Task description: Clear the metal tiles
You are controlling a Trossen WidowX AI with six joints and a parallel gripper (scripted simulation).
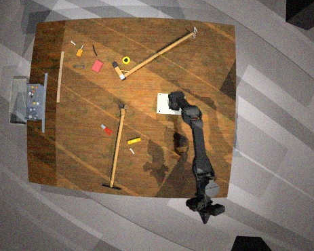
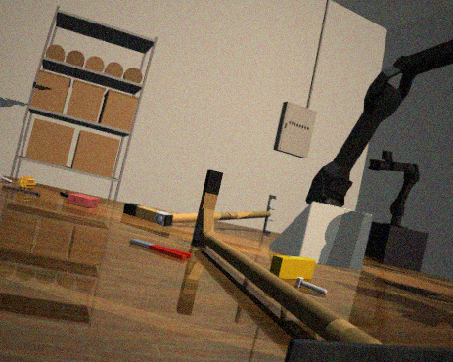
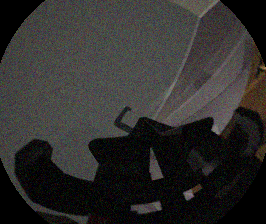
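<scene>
Now: the long scraper 52 cm ahead of my gripper tip, 14 cm to the right of it and 49 cm below it. From my gripper tip the other things lie so: yellow block 41 cm ahead, 22 cm to the right, 53 cm below; yellow tape roll 58 cm ahead, 74 cm to the right, 55 cm below; red-handled tool 62 cm ahead, 25 cm to the right, 55 cm below.
</scene>
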